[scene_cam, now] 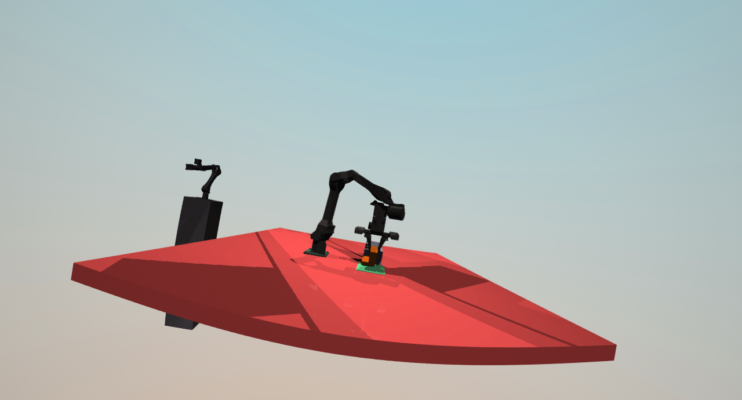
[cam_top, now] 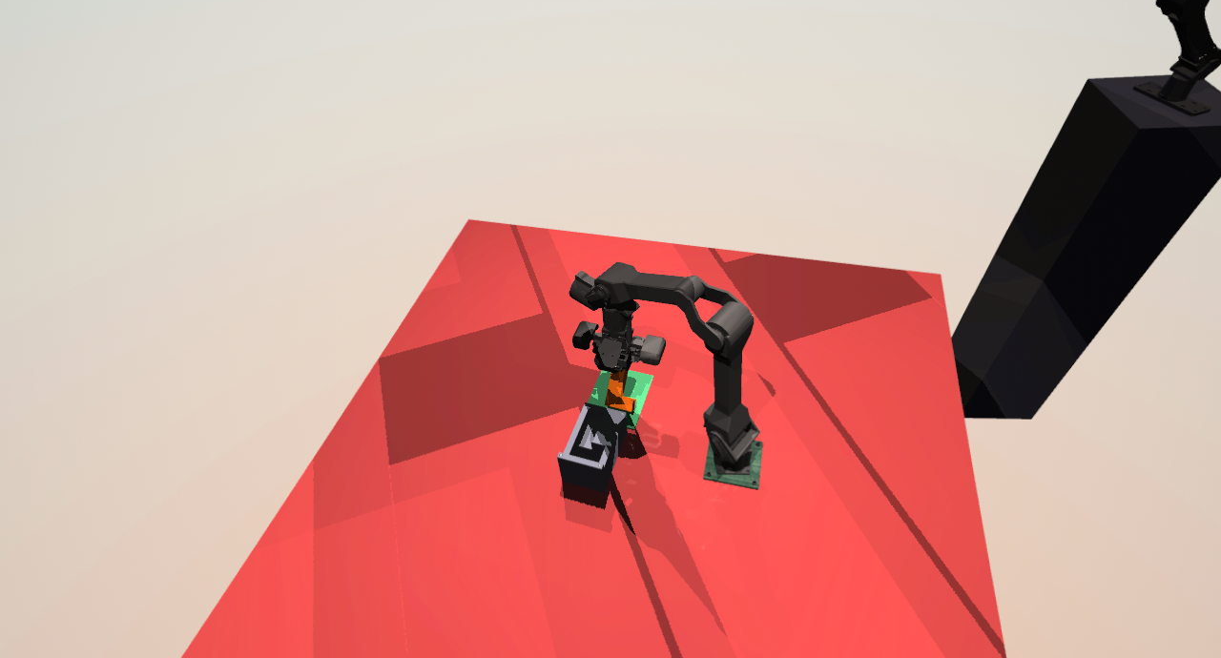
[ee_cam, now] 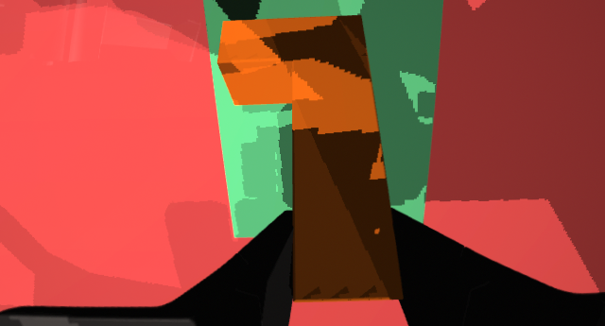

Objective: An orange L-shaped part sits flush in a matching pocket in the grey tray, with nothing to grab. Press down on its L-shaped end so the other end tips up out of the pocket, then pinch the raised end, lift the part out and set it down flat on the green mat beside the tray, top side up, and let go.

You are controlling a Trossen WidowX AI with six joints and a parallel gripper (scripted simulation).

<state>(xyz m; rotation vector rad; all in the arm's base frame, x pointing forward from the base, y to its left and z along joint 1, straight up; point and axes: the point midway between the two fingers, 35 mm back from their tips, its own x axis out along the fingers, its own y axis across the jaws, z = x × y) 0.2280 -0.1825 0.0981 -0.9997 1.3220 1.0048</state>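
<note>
The orange L-shaped part is 4 cm to the left of my gripper tip, 3 cm below it and 1 cm behind it. Round my gripper tip: green mat: 8 cm below, 2 cm to the left, 1 cm ahead.
</note>
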